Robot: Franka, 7 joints.
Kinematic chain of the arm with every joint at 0, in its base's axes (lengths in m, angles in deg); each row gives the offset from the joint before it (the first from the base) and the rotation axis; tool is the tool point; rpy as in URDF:
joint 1: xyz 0 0 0.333 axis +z
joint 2: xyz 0 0 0 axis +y
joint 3: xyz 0 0 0.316 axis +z
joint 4: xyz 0.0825 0 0 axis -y
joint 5: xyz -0.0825 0 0.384 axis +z
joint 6: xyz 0 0 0 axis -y
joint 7: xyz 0.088 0 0 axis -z
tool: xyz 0 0 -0.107 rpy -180 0 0
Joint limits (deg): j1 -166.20..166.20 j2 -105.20..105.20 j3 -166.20..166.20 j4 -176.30..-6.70 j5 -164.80..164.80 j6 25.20..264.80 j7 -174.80..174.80
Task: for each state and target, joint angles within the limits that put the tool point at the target. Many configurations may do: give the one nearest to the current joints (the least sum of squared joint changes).
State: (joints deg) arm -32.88 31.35 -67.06 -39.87 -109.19 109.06 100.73
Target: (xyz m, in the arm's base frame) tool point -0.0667 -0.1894 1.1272
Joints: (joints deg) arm -37.20 7.96 -73.69 -24.05 -108.18 90.53 100.73
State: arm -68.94 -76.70 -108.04 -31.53 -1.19 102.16 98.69
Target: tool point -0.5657 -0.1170 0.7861
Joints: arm -44.02 -44.24 -81.18 -55.96 4.50 86.30 98.69
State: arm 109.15 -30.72 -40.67 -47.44 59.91 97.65 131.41
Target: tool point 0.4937 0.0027 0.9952
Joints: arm 133.28 -43.45 -65.21 -46.79 60.84 121.16 131.41
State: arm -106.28 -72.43 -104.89 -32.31 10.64 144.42 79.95
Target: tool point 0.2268 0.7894 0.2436
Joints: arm -134.17 -81.61 -117.22 -48.19 9.53 128.98 79.95
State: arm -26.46 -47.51 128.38 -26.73 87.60 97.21 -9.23
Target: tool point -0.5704 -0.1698 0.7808
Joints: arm 9.94 -43.10 136.47 -6.70 91.86 60.34 -9.23
